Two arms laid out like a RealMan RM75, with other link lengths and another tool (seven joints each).
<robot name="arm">
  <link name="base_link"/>
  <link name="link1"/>
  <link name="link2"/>
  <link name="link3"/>
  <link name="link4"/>
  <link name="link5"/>
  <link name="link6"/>
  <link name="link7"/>
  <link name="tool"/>
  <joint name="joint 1" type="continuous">
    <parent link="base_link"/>
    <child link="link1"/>
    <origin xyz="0 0 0.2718"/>
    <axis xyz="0 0 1"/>
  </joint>
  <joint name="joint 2" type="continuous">
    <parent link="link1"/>
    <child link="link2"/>
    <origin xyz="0 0 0"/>
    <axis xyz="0 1 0"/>
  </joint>
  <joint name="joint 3" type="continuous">
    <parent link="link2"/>
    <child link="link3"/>
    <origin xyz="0 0 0.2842"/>
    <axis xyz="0 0 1"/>
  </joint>
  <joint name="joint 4" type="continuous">
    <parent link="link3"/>
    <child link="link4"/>
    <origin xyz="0 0 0"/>
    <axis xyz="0 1 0"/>
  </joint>
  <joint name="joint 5" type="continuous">
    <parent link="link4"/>
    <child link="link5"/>
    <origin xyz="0 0 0.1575"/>
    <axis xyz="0 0 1"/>
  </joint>
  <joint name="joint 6" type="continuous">
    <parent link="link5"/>
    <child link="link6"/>
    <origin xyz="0 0 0"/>
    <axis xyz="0 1 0"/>
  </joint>
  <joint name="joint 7" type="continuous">
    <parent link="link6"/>
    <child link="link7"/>
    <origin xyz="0 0 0.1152"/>
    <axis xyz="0 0 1"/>
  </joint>
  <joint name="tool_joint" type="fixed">
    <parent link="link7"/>
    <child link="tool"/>
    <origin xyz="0.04 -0.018 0.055" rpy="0 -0.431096 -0.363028"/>
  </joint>
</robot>
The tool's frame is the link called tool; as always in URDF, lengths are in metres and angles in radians. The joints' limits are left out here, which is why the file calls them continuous.
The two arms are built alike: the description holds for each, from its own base.
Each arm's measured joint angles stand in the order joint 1, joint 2, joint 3, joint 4, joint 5, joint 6, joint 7.
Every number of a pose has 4 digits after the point.
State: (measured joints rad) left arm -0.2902 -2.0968 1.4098 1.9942 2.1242 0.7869 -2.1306; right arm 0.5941 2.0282 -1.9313 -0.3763 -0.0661 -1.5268 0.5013
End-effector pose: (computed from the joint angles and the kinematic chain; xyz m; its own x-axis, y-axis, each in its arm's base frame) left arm -0.0462 0.3268 0.1387 0.8701 0.2712 0.4117 0.4864 -0.6082 -0.6273; right arm 0.1559 0.3617 0.0020 0.0678 0.7499 -0.6580 -0.1532 -0.6439 -0.7496
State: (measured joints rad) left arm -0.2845 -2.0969 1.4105 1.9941 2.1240 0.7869 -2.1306; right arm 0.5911 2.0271 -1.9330 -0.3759 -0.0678 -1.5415 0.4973
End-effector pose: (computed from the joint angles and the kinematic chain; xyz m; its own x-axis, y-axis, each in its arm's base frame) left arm -0.0480 0.3265 0.1385 0.8685 0.2762 0.4115 0.4897 -0.6061 -0.6268; right arm 0.1555 0.3596 0.0031 0.0572 0.7528 -0.6558 -0.1483 -0.6431 -0.7513
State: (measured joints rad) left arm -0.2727 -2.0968 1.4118 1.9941 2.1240 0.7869 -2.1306; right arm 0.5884 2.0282 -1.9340 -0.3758 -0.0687 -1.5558 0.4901
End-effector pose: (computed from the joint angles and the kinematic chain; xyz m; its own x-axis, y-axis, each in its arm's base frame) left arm -0.0517 0.3258 0.1381 0.8656 0.2863 0.4109 0.4962 -0.6012 -0.6264; right arm 0.1546 0.3576 0.0038 0.0457 0.7571 -0.6517 -0.1444 -0.6405 -0.7543
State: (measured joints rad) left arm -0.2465 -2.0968 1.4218 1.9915 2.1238 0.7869 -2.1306; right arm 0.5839 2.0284 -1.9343 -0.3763 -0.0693 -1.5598 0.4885
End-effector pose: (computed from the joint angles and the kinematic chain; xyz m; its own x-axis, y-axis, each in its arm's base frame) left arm -0.0594 0.3239 0.1352 0.8594 0.3104 0.4062 0.5089 -0.5956 -0.6215; right arm 0.1555 0.3564 0.0040 0.0448 0.7579 -0.6508 -0.1454 -0.6396 -0.7549
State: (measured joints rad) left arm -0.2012 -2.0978 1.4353 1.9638 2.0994 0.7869 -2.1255; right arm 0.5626 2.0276 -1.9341 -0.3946 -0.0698 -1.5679 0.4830
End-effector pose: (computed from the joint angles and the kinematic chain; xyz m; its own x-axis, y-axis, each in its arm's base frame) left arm -0.0764 0.3223 0.1281 0.8355 0.3692 0.4070 0.5491 -0.5895 -0.5925; right arm 0.1577 0.3519 0.0062 0.0363 0.7637 -0.6446 -0.1523 -0.6332 -0.7588
